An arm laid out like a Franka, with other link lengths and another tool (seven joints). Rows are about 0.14 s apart.
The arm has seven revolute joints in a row. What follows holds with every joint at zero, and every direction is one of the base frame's. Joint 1 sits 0.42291 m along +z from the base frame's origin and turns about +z. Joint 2 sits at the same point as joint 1 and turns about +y. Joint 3 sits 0.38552 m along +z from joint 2 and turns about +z. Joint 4 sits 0.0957 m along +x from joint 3 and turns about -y. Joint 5 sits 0.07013 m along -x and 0.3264 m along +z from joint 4 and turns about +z. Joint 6 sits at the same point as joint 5 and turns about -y. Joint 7 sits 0.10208 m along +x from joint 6 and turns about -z. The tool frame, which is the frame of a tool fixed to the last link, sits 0.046 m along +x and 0.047 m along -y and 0.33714 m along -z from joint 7; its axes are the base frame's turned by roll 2.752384, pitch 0 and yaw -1.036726 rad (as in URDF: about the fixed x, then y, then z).
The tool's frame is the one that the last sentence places.
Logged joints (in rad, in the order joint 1, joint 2, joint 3, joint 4, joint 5, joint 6, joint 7), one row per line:
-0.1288, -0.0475, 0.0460, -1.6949, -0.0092, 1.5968, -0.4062
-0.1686, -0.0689, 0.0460, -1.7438, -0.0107, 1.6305, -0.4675
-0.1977, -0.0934, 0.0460, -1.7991, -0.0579, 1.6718, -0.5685
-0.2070, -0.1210, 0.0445, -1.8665, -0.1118, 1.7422, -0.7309
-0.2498, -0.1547, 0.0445, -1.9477, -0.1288, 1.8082, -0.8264
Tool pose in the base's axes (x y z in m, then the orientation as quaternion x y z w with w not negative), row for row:
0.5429, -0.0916, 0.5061, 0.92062, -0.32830, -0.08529, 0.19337
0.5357, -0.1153, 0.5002, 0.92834, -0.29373, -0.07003, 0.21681
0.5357, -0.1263, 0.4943, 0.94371, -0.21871, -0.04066, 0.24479
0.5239, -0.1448, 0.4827, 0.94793, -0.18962, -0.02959, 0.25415
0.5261, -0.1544, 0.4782, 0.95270, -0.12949, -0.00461, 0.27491
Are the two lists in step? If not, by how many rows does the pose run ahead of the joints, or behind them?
The pose runs 1 row ahead of the joints: the pose in row i belongs to the joints in row i + 1.
